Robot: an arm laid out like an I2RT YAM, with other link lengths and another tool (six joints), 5 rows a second.
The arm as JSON. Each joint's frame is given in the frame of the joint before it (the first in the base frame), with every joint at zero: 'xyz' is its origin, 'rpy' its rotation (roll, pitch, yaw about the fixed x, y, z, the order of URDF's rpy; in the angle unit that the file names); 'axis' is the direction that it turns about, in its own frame. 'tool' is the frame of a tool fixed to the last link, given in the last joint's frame.
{
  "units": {
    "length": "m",
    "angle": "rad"
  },
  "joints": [
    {
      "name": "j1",
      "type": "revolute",
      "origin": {
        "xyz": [
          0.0,
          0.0,
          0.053
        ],
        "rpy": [
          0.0,
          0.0,
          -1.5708
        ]
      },
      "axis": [
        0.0,
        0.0,
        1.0
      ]
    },
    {
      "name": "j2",
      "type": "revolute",
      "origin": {
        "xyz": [
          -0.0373,
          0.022,
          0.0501
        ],
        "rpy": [
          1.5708,
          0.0,
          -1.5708
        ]
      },
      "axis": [
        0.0,
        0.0,
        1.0
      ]
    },
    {
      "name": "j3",
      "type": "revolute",
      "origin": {
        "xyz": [
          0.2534,
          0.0,
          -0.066
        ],
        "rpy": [
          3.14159,
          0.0,
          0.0
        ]
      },
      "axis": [
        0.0,
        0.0,
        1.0
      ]
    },
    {
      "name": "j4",
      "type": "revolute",
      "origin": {
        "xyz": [
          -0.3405,
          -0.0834,
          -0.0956
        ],
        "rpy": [
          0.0,
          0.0,
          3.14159
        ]
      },
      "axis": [
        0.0,
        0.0,
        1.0
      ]
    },
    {
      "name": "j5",
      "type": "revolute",
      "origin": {
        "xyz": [
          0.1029,
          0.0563,
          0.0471
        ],
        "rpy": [
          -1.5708,
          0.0,
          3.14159
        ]
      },
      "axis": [
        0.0,
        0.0,
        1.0
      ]
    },
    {
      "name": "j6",
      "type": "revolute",
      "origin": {
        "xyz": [
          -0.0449,
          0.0,
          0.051
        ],
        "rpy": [
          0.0,
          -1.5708,
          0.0
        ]
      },
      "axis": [
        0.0,
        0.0,
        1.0
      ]
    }
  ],
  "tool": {
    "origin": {
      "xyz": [
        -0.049,
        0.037,
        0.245
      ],
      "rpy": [
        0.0,
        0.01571,
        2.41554
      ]
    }
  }
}
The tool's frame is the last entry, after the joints.
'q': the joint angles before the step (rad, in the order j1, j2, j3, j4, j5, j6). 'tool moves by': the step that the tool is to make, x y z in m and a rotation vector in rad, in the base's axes. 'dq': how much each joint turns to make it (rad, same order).
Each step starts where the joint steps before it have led.
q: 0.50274 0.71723 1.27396 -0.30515 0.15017 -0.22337
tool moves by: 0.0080 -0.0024 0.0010 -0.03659 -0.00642 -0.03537
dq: -0.00046 0.02563 0.02546 -0.00483 0.02517 -0.04325
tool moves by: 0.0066 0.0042 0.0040 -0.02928 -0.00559 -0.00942
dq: 0.00041 0.03793 0.03751 -0.00345 0.00267 -0.03036
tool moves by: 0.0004 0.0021 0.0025 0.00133 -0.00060 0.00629
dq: 0.00000 0.01007 0.01130 -0.00048 -0.00590 0.00240
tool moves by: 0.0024 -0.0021 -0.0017 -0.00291 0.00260 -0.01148
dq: 0.00024 0.00067 -0.00142 -0.00086 0.01107 -0.00413
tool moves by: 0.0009 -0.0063 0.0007 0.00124 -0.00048 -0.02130
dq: 0.00019 -0.00466 -0.00028 -0.00251 0.02107 -0.00439
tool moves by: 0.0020 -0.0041 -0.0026 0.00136 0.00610 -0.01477
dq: -0.00018 -0.00407 -0.00426 -0.00461 0.01516 0.00056
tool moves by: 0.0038 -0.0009 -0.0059 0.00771 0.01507 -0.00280
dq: -0.00217 -0.00078 -0.00759 -0.00574 0.00383 0.01383
